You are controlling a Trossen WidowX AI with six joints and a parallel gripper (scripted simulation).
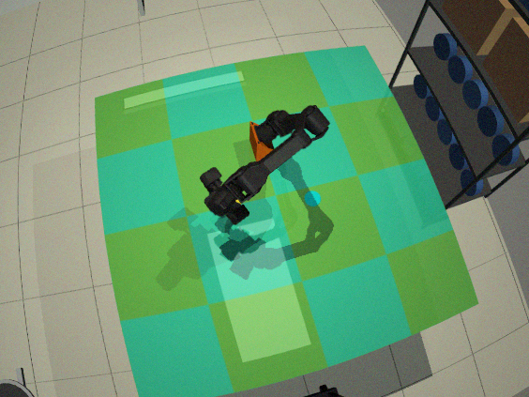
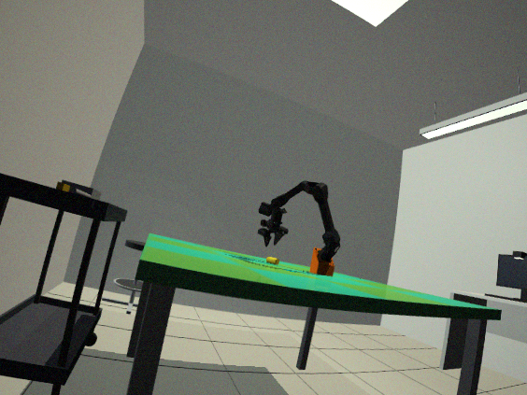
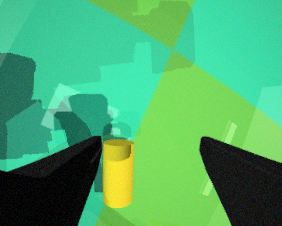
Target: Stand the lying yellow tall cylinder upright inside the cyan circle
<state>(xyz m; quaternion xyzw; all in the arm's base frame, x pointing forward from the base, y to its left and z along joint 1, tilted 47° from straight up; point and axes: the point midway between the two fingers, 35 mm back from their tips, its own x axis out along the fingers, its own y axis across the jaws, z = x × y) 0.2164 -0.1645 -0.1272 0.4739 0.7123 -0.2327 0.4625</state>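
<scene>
The yellow cylinder lies 10 mm behind my gripper tip, 50 mm to the left of it and 80 mm below it. Also, from my gripper tip: cyan circle 40 mm ahead, 340 mm to the left, 90 mm below.
</scene>
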